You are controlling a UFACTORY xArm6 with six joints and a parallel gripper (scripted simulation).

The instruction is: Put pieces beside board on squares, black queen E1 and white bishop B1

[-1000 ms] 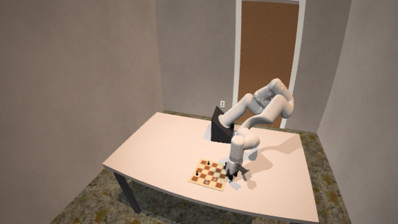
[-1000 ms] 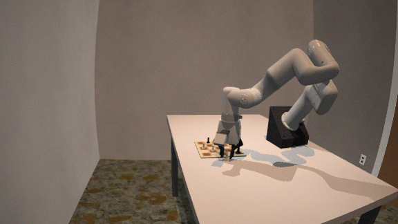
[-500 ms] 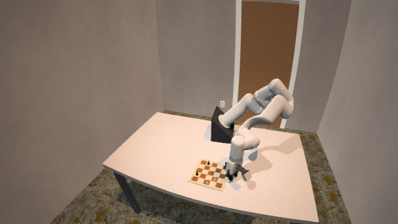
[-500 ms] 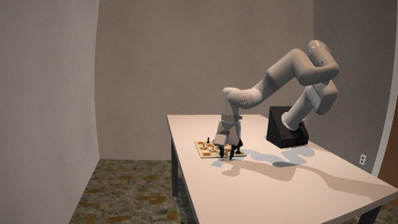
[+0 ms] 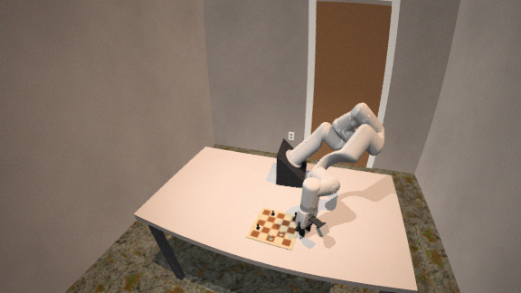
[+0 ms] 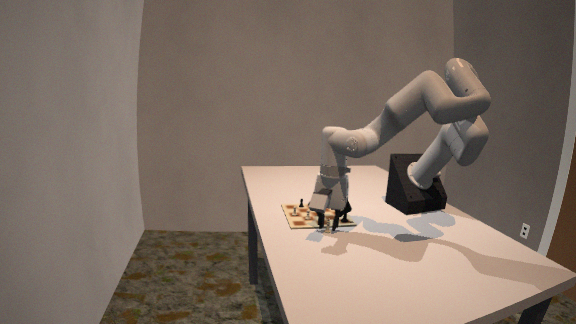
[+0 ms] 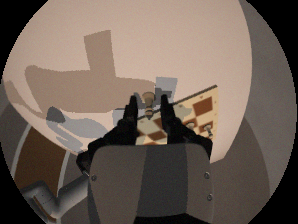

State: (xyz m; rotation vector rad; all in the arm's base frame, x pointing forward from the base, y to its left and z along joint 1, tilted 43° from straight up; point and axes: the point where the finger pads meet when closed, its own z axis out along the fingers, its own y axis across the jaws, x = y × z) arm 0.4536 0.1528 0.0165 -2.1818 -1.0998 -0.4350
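Now: the white bishop 10 mm below my hand. Also, from my hand: chessboard 20 mm behind, 140 mm to the right, 30 mm below; black queen 80 mm behind, 50 mm to the right.
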